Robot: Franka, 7 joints.
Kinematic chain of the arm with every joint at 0, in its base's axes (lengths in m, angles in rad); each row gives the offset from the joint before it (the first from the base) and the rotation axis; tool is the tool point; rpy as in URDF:
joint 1: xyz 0 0 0.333 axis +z
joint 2: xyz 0 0 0 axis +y
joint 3: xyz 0 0 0.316 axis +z
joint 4: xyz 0.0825 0 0 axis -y
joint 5: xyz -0.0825 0 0.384 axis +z
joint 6: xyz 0 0 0 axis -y
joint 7: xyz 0.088 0 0 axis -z
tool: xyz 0 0 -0.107 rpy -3.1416 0 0
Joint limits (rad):
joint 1: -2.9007..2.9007
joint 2: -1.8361..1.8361
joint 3: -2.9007..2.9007
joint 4: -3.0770..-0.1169
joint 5: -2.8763..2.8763
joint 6: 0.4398..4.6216
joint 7: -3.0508..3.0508
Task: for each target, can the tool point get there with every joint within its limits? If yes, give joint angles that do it. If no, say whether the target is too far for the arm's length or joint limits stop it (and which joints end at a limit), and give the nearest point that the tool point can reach.
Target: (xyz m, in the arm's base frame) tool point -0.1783 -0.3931 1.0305
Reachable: yes | joints 0.7092 -0.8637 -0.2942 -0.6846 1.4585 3.2077 0.5740
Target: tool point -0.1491 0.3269 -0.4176
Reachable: no: joint limits stop it (at a limit: joint 2) | nearest point -0.1458 0.3197 -0.3564 | short by 0.062 m
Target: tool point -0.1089 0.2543 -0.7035
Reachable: no: too far | nearest point -0.1099 0.2567 -0.3608 | short by 0.343 m
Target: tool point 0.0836 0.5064 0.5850
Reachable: yes | joints 2.0805 0.0568 -0.9441 -1.7400 1.1526 1.0315 -2.5059
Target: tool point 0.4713 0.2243 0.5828
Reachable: yes | joints 1.7771 -0.6551 -1.0732 -2.0500 -0.6288 2.1711 -2.1279
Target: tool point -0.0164 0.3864 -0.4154
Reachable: no: joint limits stop it (at a limit: joint 2) | nearest point -0.0159 0.3753 -0.3527 | short by 0.064 m
